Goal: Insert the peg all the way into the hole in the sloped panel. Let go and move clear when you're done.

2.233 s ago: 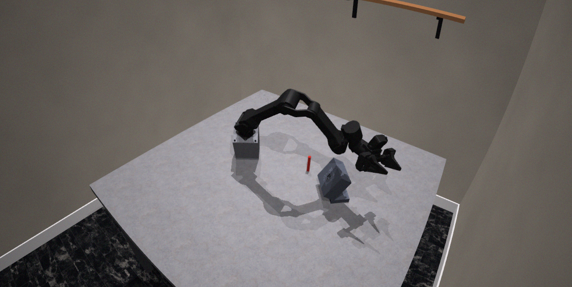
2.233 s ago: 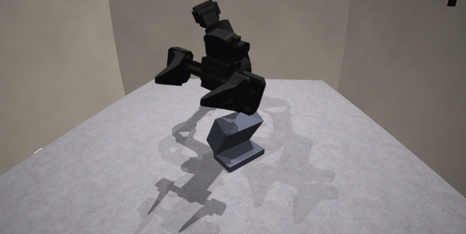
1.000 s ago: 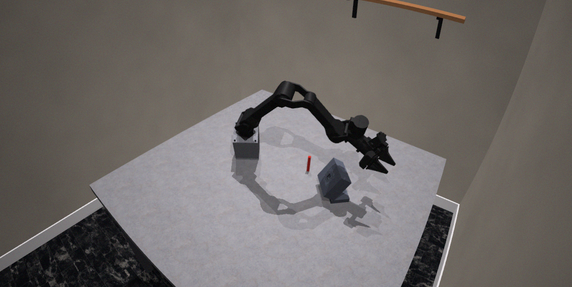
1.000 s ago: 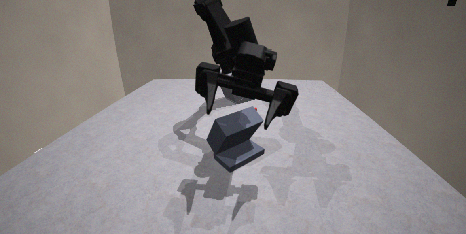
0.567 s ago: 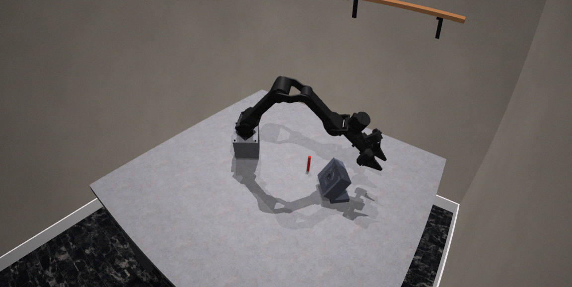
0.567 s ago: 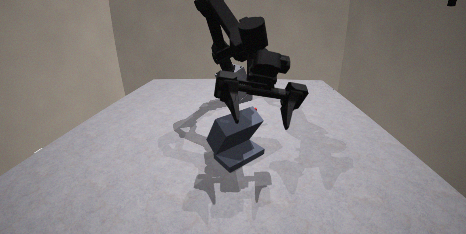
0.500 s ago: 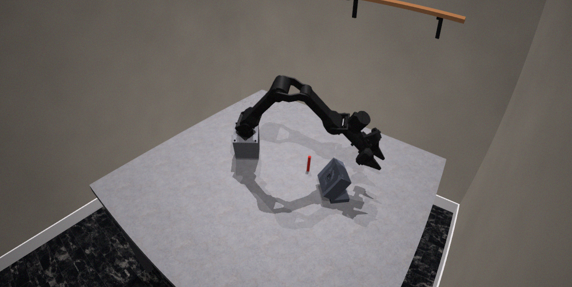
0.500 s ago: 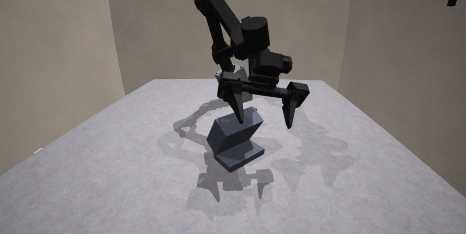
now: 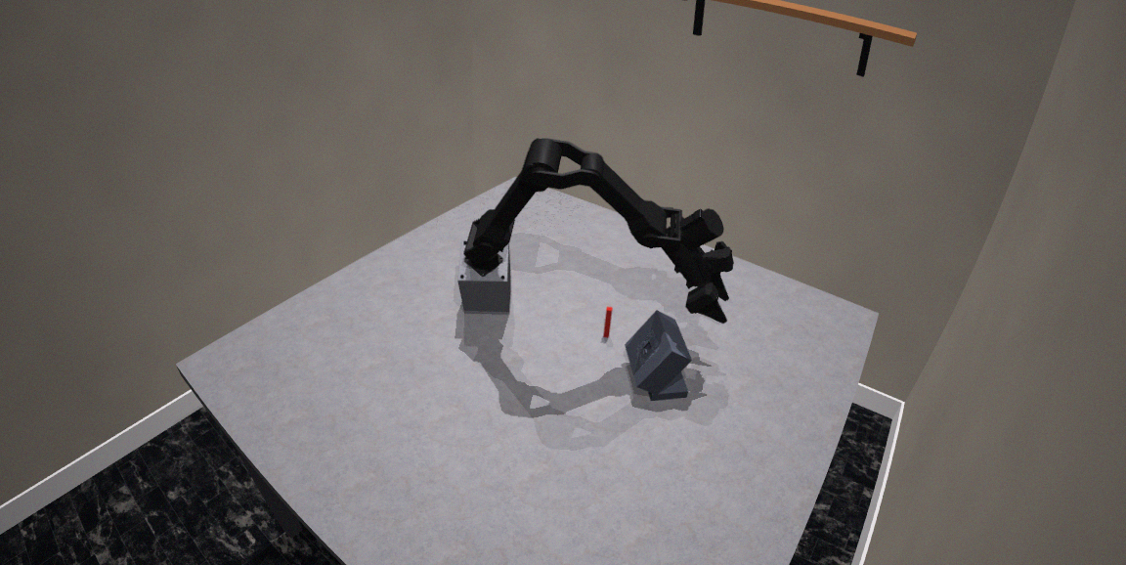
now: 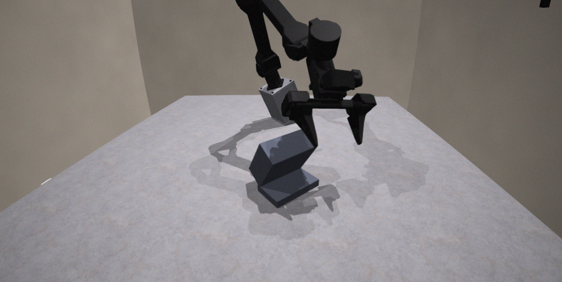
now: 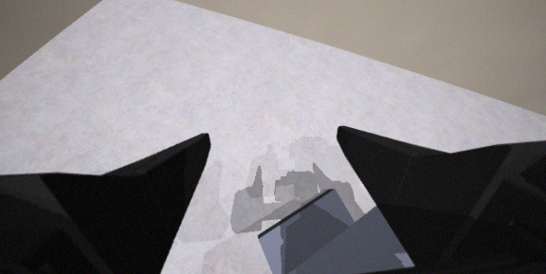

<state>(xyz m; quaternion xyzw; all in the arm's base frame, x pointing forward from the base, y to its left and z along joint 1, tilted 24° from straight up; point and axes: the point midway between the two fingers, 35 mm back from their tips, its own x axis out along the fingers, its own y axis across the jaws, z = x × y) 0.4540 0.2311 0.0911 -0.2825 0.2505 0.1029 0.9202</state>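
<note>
The red square peg is 220 mm behind my hand, 150 mm below it and 60 mm to the right of it. The rest, counted from my hand: flat foot plate (180 mm below, 90 mm to the right, 50 mm behind).
</note>
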